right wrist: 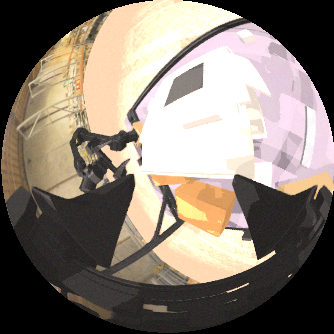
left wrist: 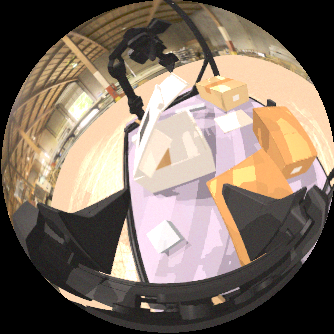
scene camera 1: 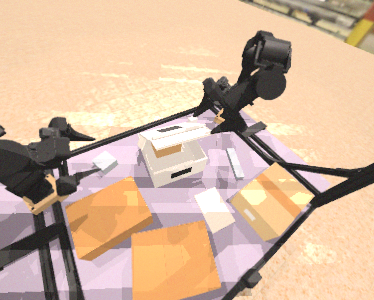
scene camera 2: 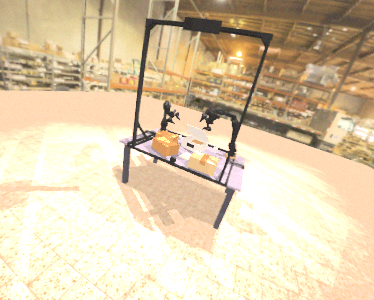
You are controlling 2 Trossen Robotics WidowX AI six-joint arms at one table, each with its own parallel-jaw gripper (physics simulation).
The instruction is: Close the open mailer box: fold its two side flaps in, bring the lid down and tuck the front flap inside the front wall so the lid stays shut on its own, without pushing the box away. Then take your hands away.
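Places are measured from the left arm's base along level axes (x ahead, y left, z up), in millimetres.
Where they show: left gripper, fingertip midpoint: (right wrist: 120, 148) (left wrist: 176, 191) (scene camera 1: 98, 154) (scene camera 2: 177, 122); right gripper, fingertip midpoint: (right wrist: 186, 179) (left wrist: 162, 66) (scene camera 1: 202, 125) (scene camera 2: 200, 125); left arm's base, origin of the base link: (right wrist: 134, 134) (scene camera 1: 40, 191) (scene camera 2: 162, 130); right arm's base, origin of the base link: (left wrist: 142, 116) (scene camera 1: 226, 116).
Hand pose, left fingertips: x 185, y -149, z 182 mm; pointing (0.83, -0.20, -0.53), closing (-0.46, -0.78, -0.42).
Things, the pixels of their top centre, and the offset from my left fingertips. "*": a spot on its surface instead.
- white mailer box, middle of its top: (left wrist: 163, 137) (scene camera 1: 171, 145) (scene camera 2: 196, 139) dy -60, dx +248, dz -130 mm
- lid's front flap, surface spot: (left wrist: 172, 91) * dy -107, dx +148, dz +17 mm
- white flap, surface spot: (right wrist: 257, 77) * dy -123, dx +360, dz -59 mm
- taped carton, middle of its top: (scene camera 1: 277, 193) (left wrist: 219, 81) (scene camera 2: 205, 157) dy -485, dx +353, dz -127 mm
- white card, middle of its top: (right wrist: 257, 184) (scene camera 1: 213, 208) (left wrist: 233, 119) dy -337, dx +193, dz -223 mm
- small white block, middle of its top: (left wrist: 161, 236) (scene camera 1: 104, 160) dy +120, dx +35, dz -192 mm
- pale strip, middle of its top: (right wrist: 310, 137) (scene camera 1: 235, 161) (left wrist: 188, 107) dy -293, dx +436, dz -210 mm
The white mailer box (scene camera 1: 181, 163) (left wrist: 197, 167) has its lid (scene camera 1: 174, 134) (left wrist: 148, 131) (right wrist: 215, 130) raised at a slant over the opening; the lid's front flap (left wrist: 172, 91) sticks out at its free edge. Something orange (scene camera 1: 168, 150) (left wrist: 165, 159) shows inside. A white flap (right wrist: 257, 77) sticks out beside the lid in the right wrist view; whether both side flaps are folded in, I cannot tell. My left gripper (scene camera 1: 98, 154) (left wrist: 176, 191) is open and empty, left of the box. My right gripper (scene camera 1: 202, 124) (scene camera 2: 203, 125) (right wrist: 186, 179) is open and empty, near the lid's right side.
Two orange boxes (scene camera 1: 107, 212) (scene camera 1: 175, 262) stand in front of the mailer box. A taped carton (scene camera 1: 270, 202) (left wrist: 222, 92) stands front right. A white card (scene camera 1: 215, 209), a small white block (scene camera 1: 105, 162) (left wrist: 165, 236) and a pale strip (scene camera 1: 235, 163) lie around it. Black frame bars edge the table.
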